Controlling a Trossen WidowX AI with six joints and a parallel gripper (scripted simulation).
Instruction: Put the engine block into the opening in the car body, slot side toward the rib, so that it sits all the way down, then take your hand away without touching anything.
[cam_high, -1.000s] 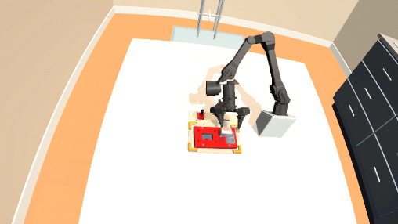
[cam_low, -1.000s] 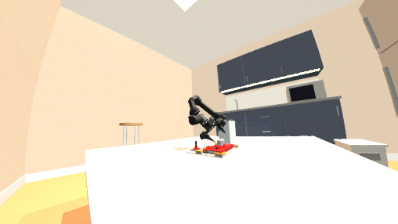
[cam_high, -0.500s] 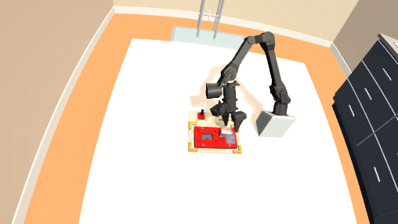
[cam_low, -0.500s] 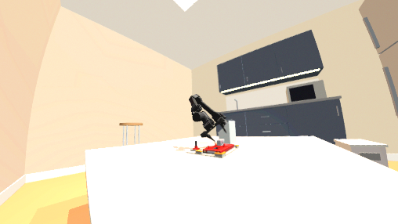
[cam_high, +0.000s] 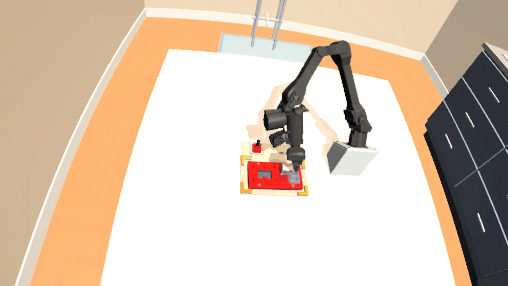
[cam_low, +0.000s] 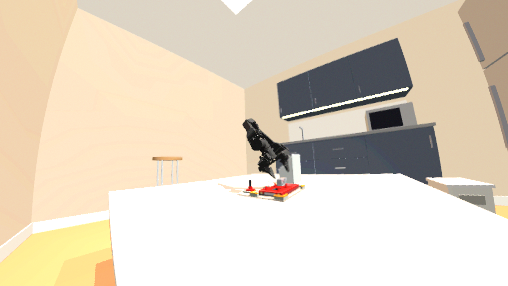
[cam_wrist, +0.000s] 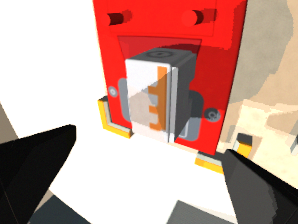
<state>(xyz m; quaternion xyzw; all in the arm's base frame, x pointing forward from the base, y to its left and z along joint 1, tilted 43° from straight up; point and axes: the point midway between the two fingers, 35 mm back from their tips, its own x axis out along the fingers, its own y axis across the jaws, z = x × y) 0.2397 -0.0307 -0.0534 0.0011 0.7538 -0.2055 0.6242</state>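
My gripper tip is 3 cm above the grey engine block and 2 cm short of it.
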